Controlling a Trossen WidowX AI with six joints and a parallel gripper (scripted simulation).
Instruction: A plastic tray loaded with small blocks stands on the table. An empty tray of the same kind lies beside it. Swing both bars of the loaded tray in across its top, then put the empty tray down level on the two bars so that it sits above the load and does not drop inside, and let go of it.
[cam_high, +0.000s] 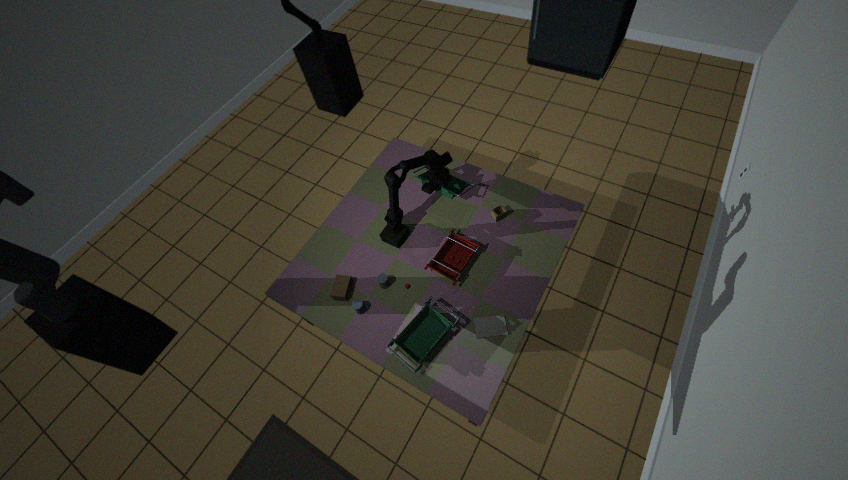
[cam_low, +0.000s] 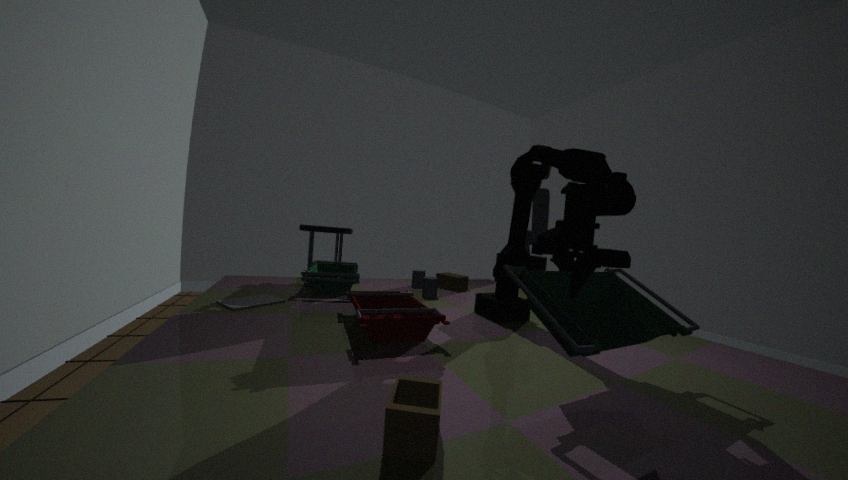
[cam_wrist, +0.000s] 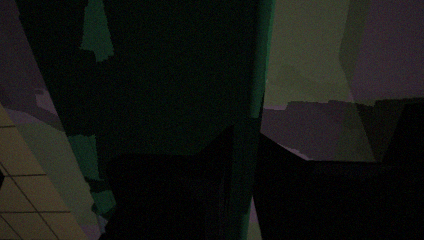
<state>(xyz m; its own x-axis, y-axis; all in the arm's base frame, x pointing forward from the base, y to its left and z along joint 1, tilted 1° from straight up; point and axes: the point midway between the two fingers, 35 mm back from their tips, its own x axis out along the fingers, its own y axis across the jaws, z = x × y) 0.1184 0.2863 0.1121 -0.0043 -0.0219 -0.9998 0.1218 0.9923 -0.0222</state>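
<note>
My gripper tip is 7 cm to the right of the green tray and 1 cm short of it. Also, from my gripper tip: tan open box (35 cm ahead, 12 cm below, 6 cm to the left).
</note>
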